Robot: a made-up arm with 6 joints.
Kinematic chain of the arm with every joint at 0, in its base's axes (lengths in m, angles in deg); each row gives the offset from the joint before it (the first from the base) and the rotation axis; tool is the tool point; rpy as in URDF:
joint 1: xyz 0 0 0.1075 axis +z
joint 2: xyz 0 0 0 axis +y
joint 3: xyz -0.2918 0 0.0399 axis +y
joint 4: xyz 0.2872 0 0.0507 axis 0.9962 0 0.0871
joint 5: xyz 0 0 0 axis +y
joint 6: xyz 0.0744 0 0.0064 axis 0.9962 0 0.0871
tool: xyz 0 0 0 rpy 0 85 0
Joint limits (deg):
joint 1: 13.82..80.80
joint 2: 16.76..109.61
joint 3: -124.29..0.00
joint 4: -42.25..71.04
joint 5: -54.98..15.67
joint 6: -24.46..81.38
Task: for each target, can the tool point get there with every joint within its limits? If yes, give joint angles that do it. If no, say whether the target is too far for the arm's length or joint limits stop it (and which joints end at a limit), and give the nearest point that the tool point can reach.
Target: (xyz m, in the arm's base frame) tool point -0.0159 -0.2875 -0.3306
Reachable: no: joint limits stop it (at a limit: joint 1, joint 2, joint 3, joint 4) | nearest point 0.0873 -0.0133 0.0150 | short by 0.453 m
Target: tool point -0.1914 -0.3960 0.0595
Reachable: no: joint limits stop it (at a limit: joint 2, joint 3, joint 5) | nearest point -0.2070 -0.4282 0.5047 | short by 0.447 m
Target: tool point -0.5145 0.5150 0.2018
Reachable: no: too far | nearest point 0.0276 0.4272 0.2018 | short by 0.549 m
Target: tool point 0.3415 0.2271 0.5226
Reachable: yes | joints 32.56 98.62 -103.14 -8.45 -44.00 26.78
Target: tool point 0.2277 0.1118 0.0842
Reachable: yes | joints 26.17 94.33 -27.78 -0.61 3.82 38.70
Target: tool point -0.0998 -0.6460 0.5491
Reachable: no: too far | nearest point -0.0746 -0.4694 0.5060 | short by 0.183 m
